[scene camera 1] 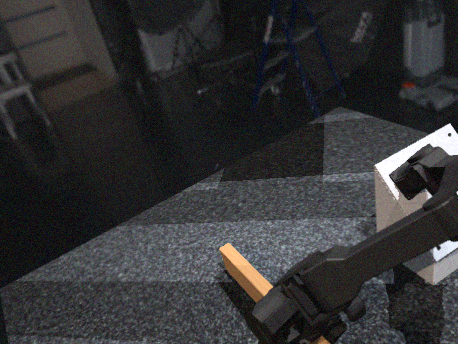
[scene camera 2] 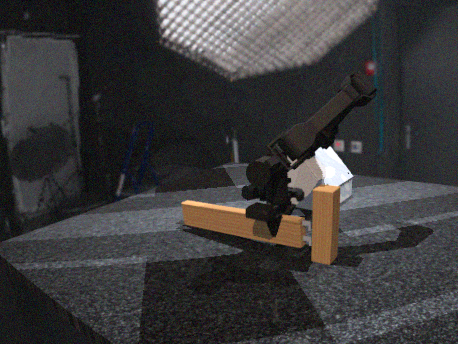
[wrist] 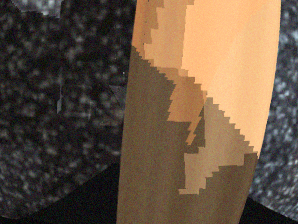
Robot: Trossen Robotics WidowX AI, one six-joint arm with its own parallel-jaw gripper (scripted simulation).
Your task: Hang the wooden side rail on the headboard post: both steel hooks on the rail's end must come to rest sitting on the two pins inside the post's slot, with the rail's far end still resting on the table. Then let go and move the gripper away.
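Observation:
There's the gripper [scene camera 2: 277, 234], and you get the gripper [wrist: 156, 176] in the wrist view too. There's also a wooden side rail [scene camera 2: 292, 230], and that same wooden side rail [wrist: 199, 87] is visible from the wrist as well.

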